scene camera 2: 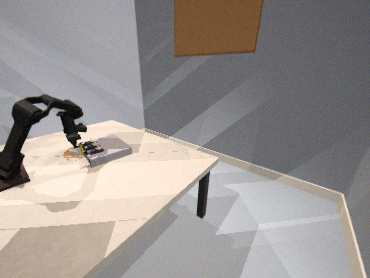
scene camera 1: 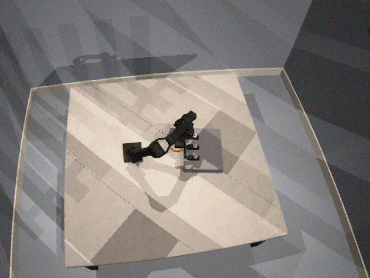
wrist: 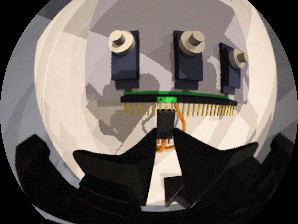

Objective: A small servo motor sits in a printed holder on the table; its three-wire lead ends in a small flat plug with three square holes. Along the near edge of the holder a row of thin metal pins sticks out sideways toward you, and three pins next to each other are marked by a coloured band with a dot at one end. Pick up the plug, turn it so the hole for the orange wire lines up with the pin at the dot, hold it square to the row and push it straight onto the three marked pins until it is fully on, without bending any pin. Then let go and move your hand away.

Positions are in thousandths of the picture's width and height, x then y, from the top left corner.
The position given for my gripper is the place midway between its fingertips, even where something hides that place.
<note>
In view: my gripper (wrist: 552, 587) and a grey printed holder (scene camera 1: 569, 549).
</note>
